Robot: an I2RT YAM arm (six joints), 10 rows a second.
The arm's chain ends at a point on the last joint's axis. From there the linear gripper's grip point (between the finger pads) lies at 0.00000 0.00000 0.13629 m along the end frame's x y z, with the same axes.
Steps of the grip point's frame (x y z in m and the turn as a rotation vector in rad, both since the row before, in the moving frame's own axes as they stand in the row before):
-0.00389 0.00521 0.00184 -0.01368 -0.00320 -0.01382
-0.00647 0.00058 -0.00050 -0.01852 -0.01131 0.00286
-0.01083 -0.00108 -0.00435 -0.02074 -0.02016 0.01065
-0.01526 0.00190 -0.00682 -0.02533 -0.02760 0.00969
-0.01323 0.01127 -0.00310 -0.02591 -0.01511 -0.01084
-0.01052 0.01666 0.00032 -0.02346 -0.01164 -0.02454
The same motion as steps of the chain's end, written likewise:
-0.00347 0.00334 0.00185 -0.01368 -0.00320 -0.01382
-0.00493 -0.00194 -0.00047 -0.01852 -0.01131 0.00286
-0.00807 -0.00389 -0.00429 -0.02074 -0.02016 0.01065
-0.01148 -0.00153 -0.00672 -0.02533 -0.02760 0.00969
-0.01119 0.00773 -0.00304 -0.02591 -0.01511 -0.01084
-0.00897 0.01344 0.00037 -0.02346 -0.01164 -0.02454

